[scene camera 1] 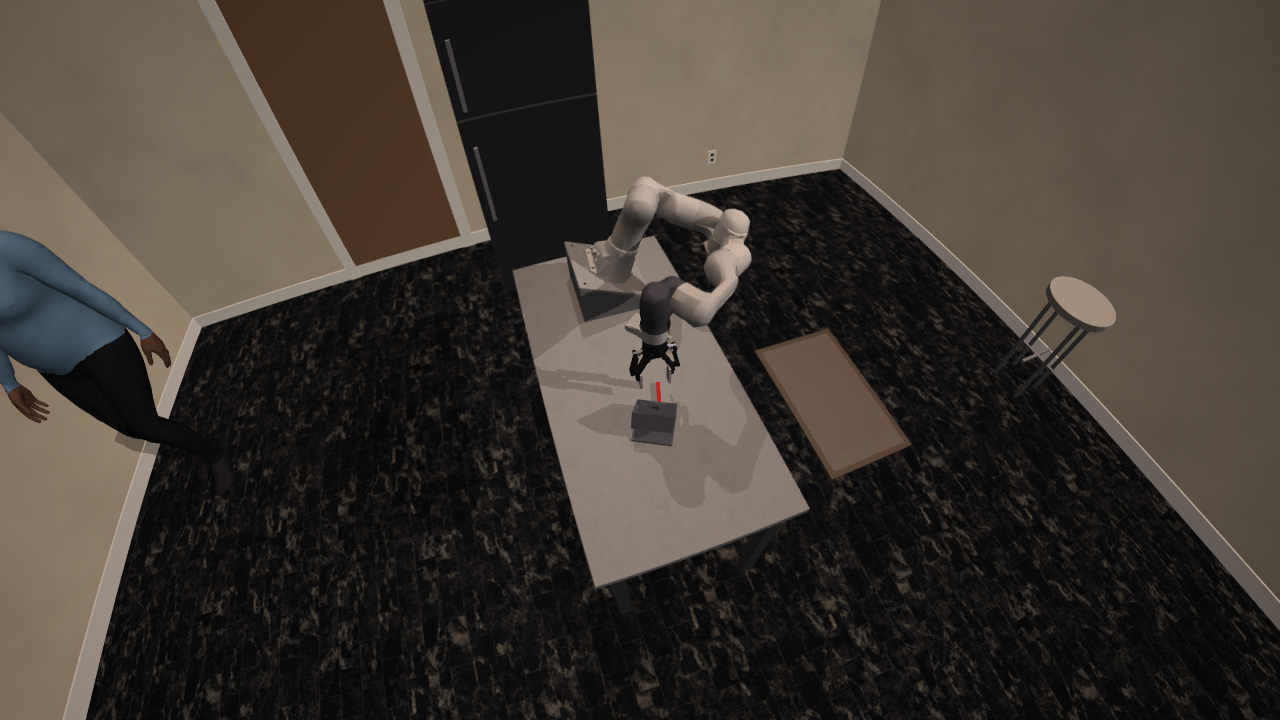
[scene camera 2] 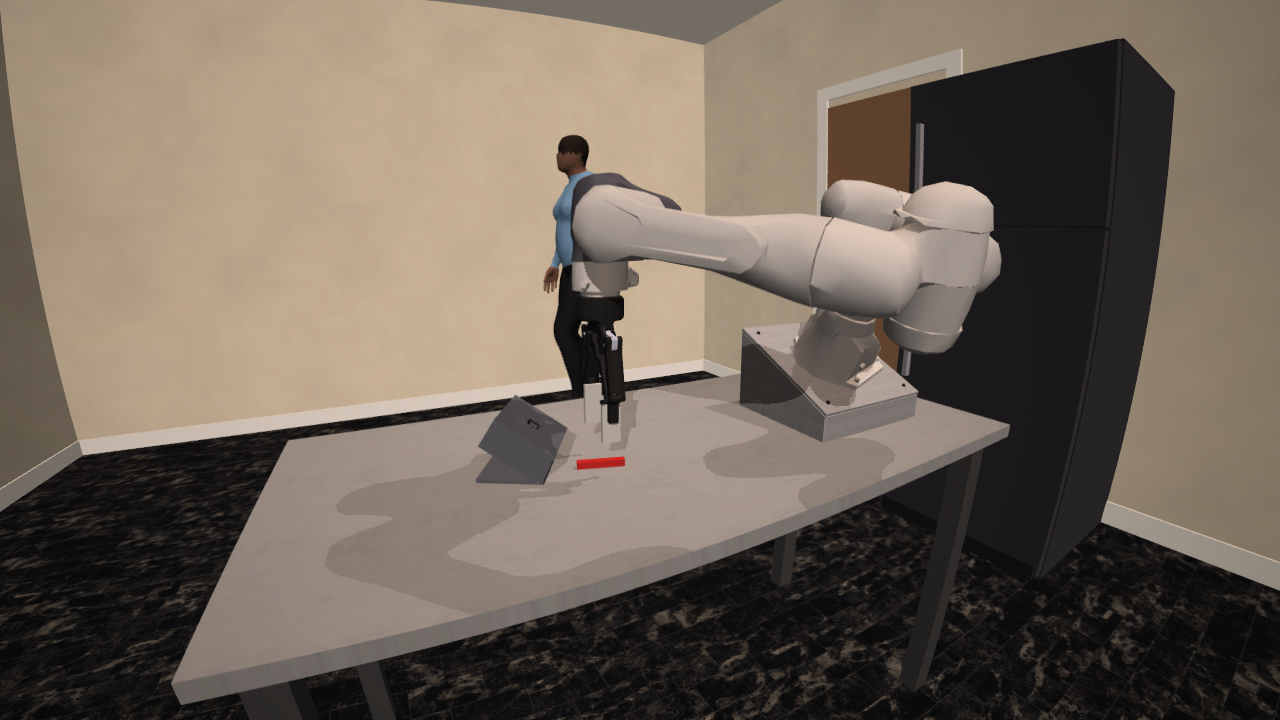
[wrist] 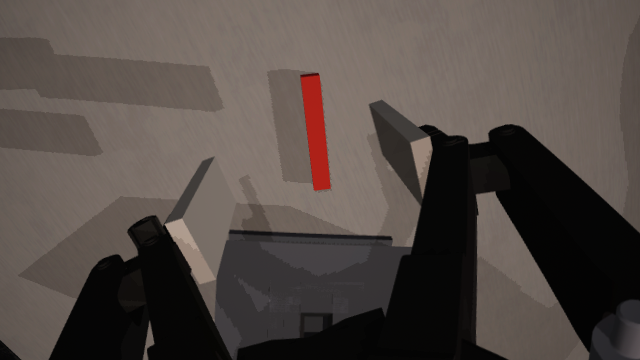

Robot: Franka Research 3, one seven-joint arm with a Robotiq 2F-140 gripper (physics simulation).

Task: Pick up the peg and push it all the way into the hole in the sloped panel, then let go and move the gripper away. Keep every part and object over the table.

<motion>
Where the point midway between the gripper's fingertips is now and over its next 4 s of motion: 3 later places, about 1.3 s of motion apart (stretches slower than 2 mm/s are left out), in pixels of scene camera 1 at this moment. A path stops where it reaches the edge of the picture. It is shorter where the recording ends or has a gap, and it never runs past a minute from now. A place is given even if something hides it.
My gripper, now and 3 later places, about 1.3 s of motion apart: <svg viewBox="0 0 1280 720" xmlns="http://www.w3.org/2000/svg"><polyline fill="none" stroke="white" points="654,382 657,387 657,369 657,369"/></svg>
</motion>
